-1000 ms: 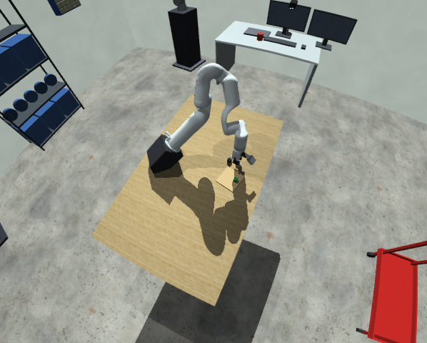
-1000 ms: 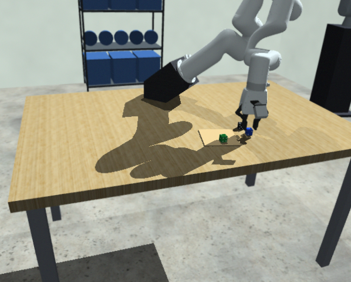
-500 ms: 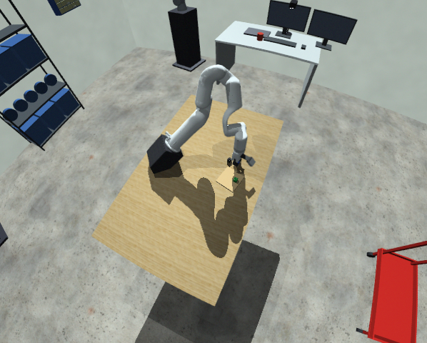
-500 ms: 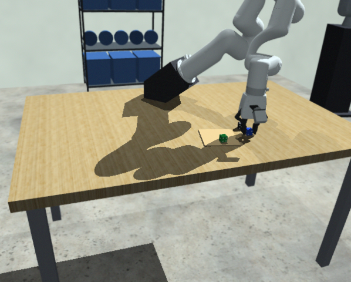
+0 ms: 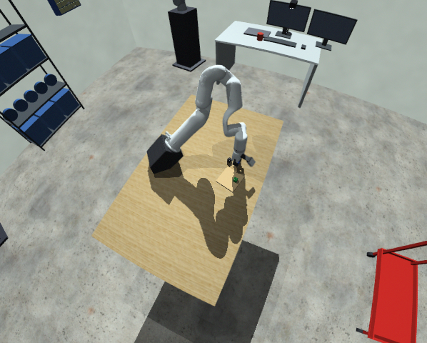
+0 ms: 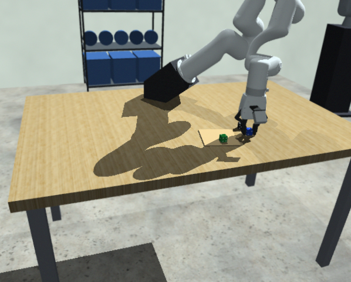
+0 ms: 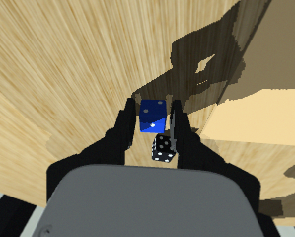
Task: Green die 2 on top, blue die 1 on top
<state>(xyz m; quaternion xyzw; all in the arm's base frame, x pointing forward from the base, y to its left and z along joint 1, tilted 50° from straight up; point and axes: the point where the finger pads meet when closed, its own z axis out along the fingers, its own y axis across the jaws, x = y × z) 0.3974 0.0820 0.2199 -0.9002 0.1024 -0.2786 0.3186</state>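
Now: hand 1 cm above the blue die. From my hand the other things lie so: black die (6 cm behind, 2 cm to the right, 1 cm below); tan mat (13 cm to the right, 2 cm below, 2 cm ahead); green die (13 cm to the right, 6 cm ahead, 1 cm below).
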